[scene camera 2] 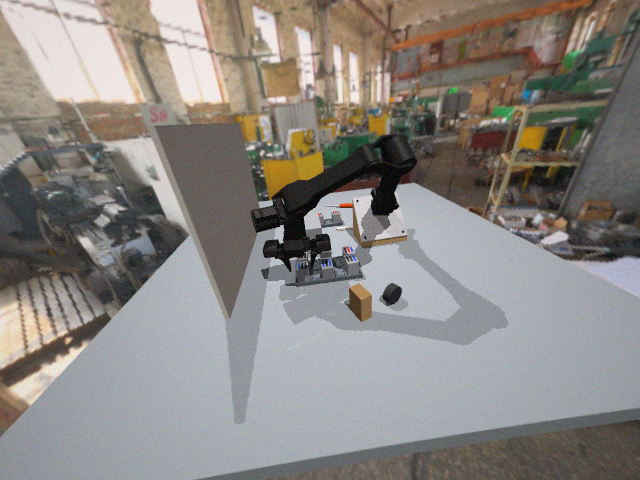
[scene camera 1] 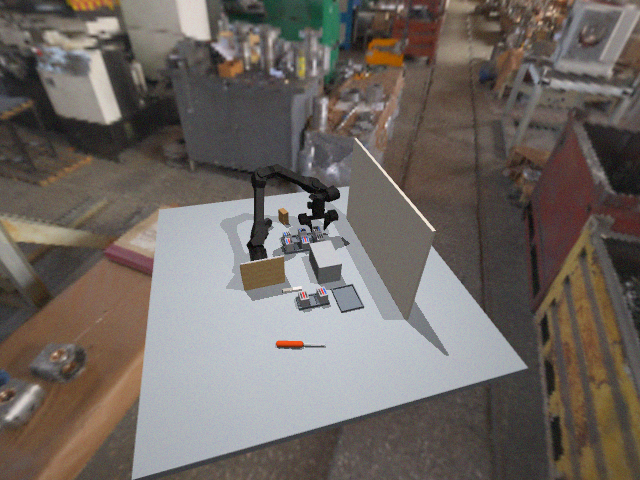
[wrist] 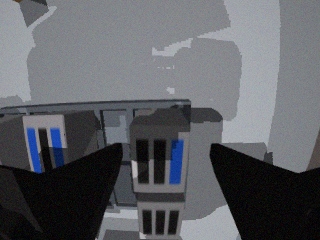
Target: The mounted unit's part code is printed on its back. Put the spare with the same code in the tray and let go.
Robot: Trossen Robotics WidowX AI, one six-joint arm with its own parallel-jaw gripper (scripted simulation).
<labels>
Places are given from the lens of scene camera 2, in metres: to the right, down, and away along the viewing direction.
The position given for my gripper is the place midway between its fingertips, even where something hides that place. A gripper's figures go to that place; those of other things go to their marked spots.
my gripper point(scene camera 2: 301, 269): -0.06, 0.09, 0.69
tall wall panel point(scene camera 2: 207, 165): -0.29, -0.19, 0.59
</labels>
